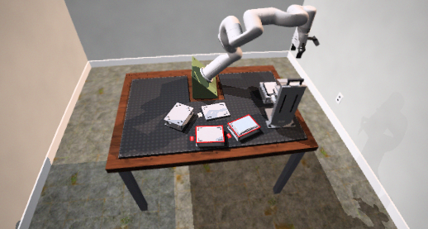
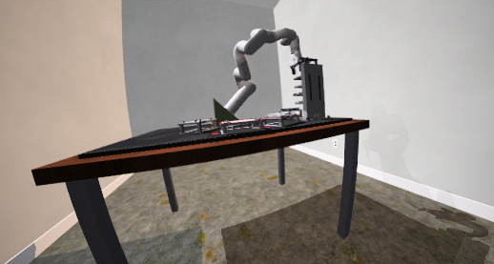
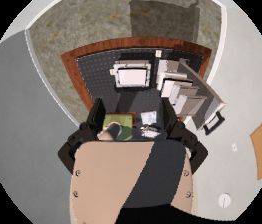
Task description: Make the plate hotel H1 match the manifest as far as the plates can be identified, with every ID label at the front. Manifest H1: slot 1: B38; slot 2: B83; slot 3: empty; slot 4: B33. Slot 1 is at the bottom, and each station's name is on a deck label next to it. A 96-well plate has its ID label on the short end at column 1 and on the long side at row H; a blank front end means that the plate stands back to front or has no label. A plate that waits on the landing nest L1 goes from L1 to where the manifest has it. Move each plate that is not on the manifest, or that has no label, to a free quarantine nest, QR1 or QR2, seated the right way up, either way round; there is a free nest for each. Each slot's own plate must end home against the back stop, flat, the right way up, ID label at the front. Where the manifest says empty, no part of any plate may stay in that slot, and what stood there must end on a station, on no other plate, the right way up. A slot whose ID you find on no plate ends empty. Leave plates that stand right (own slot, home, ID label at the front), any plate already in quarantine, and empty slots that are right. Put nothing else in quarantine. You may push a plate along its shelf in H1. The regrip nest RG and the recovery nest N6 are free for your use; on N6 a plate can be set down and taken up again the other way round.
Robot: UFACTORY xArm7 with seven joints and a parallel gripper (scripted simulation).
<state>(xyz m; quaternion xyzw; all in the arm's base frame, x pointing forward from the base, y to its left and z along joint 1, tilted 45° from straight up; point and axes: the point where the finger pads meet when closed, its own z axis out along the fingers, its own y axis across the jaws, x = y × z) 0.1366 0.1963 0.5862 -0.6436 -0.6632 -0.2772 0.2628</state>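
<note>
My hand is 290 mm above the plate and 100 mm to the left of it. Round my hand: H1 deck label (360 mm below, 130 mm ahead); then QR1 deck label (440 mm to the right, 360 mm below, 360 mm ahead).
</note>
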